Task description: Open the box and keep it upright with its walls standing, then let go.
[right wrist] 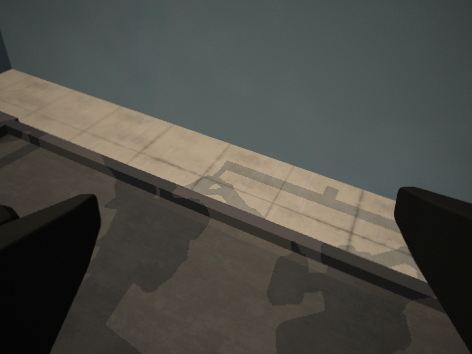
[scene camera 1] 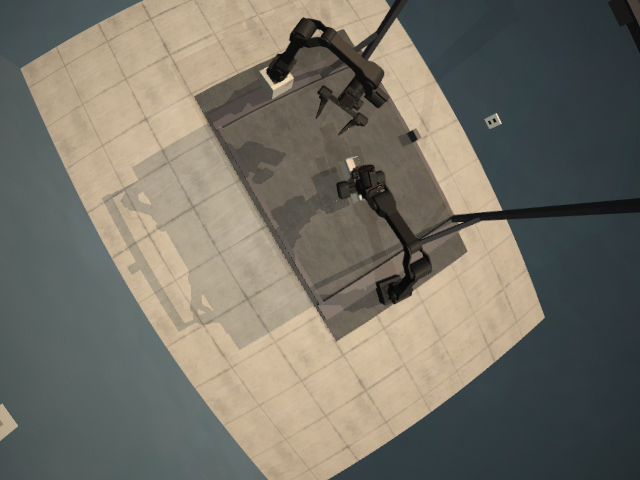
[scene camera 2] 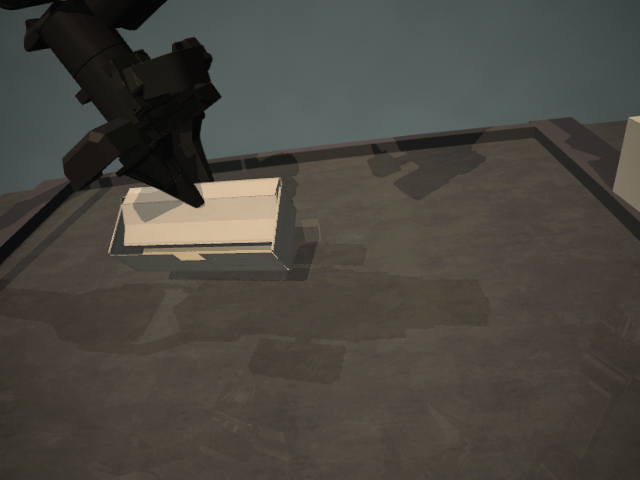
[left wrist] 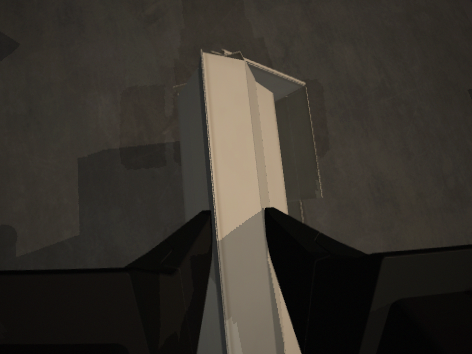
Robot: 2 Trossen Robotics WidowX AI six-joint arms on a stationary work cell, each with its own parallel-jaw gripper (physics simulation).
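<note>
A long white box point(scene camera 1: 351, 164) point(scene camera 2: 206, 229) point(left wrist: 235, 140) stands on the table. In scene camera 2 its end walls and low front wall stand, with a small tab at the front edge. Its folded lid panel slopes down inside, with a gap along the front. My left gripper point(scene camera 1: 357, 187) point(scene camera 2: 205, 192) point(left wrist: 238, 218) is shut on the box's upper back part, one finger in front and one behind; its fingertips are hidden in scene camera 1. My right gripper point(scene camera 1: 328, 125) point(right wrist: 249, 205) is wide open and empty, above and apart from the box in the picture of scene camera 1.
The dark table point(scene camera 1: 330, 250) point(scene camera 2: 516, 387) has a raised rim point(right wrist: 250, 221). A white block point(scene camera 1: 280, 87) point(scene camera 2: 628, 165) is at the right arm's base. A small dark block point(scene camera 1: 412, 136) sits at the table's right edge in scene camera 1. Dark poles point(scene camera 1: 547, 209) reach over the corners.
</note>
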